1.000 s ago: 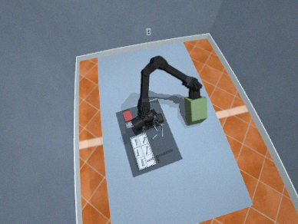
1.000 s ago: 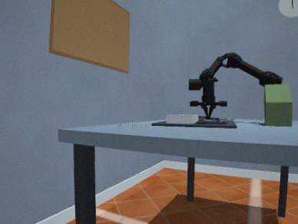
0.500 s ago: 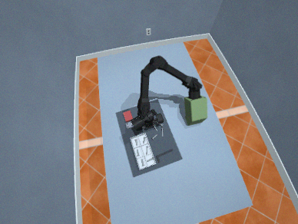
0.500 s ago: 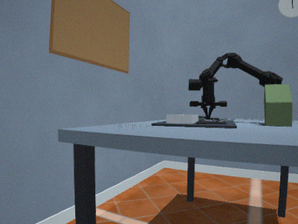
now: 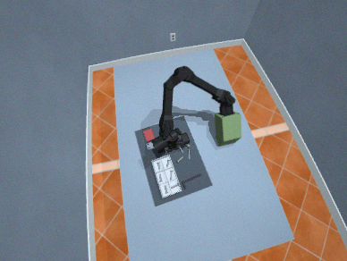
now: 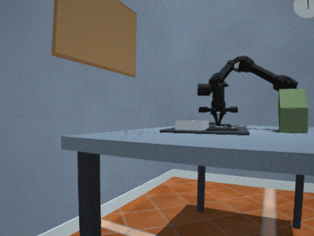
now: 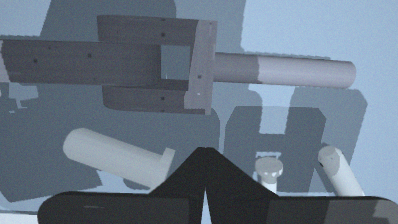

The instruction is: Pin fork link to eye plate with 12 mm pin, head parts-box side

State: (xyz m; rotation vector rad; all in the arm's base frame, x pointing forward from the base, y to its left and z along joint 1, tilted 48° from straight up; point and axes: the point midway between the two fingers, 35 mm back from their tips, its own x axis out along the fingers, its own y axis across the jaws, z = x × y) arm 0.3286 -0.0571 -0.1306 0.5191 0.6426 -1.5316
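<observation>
Now: the thin headed pin 4 cm behind my hand, 3 cm to the left of it and 3 cm below it. Also, from my hand: thick headed pin: 4 cm ahead, 3 cm below; then dark mat: 3 cm ahead, 5 cm to the left, 4 cm below; then eye plate: 5 cm ahead, 5 cm to the right, 2 cm below.
</observation>
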